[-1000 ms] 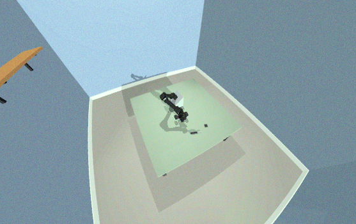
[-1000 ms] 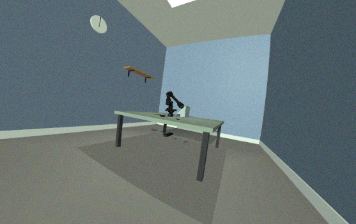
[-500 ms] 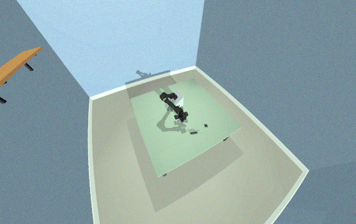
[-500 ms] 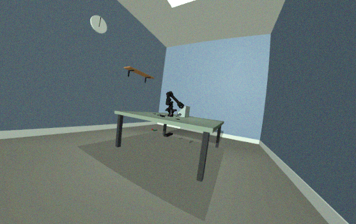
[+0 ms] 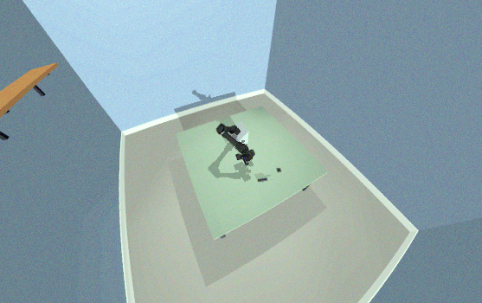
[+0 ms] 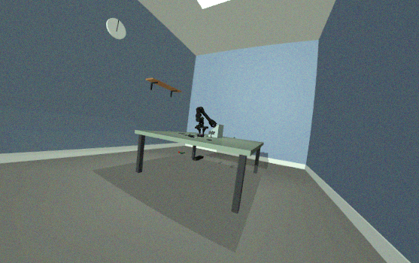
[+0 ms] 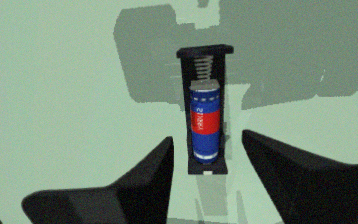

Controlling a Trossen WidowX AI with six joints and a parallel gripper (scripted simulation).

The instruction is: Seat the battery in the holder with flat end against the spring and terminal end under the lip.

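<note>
My gripper tip is now 20 mm above the battery.
</note>
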